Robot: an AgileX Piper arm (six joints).
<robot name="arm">
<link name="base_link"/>
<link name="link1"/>
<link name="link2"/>
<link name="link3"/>
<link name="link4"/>
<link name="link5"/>
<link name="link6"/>
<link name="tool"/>
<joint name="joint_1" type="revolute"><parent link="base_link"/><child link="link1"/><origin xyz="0 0 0.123" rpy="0 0 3.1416"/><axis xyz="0 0 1"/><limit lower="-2.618" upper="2.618"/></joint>
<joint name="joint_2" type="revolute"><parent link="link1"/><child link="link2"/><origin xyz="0 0 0" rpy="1.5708 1.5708 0"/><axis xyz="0 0 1"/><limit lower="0" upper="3.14"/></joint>
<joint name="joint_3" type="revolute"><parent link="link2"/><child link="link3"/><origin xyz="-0.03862 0.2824 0" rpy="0 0 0"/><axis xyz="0 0 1"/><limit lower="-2.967" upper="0"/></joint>
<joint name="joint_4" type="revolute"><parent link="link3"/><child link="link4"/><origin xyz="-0.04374 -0.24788 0" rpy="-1.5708 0 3.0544"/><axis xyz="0 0 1"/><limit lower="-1.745" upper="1.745"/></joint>
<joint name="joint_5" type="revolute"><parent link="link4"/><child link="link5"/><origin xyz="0 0 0" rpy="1.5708 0 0"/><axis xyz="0 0 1"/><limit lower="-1.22" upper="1.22"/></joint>
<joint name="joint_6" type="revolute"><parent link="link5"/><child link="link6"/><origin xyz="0 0.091 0" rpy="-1.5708 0 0"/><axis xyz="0 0 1"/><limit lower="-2.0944" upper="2.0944"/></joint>
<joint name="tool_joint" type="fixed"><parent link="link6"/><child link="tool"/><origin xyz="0 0 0" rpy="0 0 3.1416"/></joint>
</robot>
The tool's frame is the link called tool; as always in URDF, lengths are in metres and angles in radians.
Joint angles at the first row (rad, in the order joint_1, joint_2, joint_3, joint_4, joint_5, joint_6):
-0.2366, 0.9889, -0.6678, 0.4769, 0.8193, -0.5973
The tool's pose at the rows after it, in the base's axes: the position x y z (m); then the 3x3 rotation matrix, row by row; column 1 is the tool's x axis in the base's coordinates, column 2 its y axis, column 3 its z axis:
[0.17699, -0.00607, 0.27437], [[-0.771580, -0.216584, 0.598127], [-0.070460, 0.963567, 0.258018], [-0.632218, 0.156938, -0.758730]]
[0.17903, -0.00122, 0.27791], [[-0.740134, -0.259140, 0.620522], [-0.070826, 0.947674, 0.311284], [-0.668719, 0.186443, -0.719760]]
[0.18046, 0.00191, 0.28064], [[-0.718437, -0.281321, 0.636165], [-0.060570, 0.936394, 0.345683], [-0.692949, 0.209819, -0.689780]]
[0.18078, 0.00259, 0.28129], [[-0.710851, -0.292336, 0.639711], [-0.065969, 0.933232, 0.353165], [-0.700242, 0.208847, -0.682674]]
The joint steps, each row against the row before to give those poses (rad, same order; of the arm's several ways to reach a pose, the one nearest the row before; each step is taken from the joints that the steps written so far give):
0.0000, 0.0000, 0.0000, 0.0878, 0.0001, -0.0852
0.0000, 0.0000, 0.0000, 0.0954, -0.0001, -0.0793
0.0000, 0.0001, 0.0000, 0.0660, 0.0000, -0.0461
0.0000, -0.0001, 0.0000, 0.0149, 0.0001, -0.0189

